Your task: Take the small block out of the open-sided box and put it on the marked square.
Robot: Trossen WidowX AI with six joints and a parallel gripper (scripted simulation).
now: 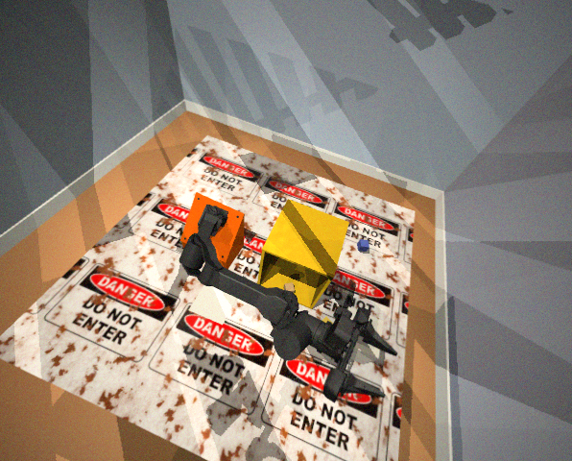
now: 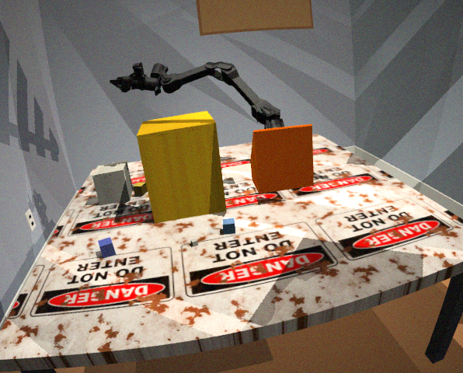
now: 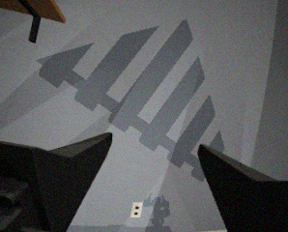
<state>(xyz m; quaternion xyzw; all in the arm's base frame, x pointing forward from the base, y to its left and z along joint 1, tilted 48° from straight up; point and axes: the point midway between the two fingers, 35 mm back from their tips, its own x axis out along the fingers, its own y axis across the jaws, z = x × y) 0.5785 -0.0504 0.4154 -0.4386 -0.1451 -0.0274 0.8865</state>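
My gripper tip is now 44 cm above the small brown block, 27 cm to the right of it and 25 cm past it. Round my gripper tip: small yellow block (44 cm below, 20 cm to the left, 7 cm behind); pale grey patch (49 cm behind, 46 cm below, 11 cm to the left); dark blue block (64 cm to the left, 44 cm below, 1 cm behind).
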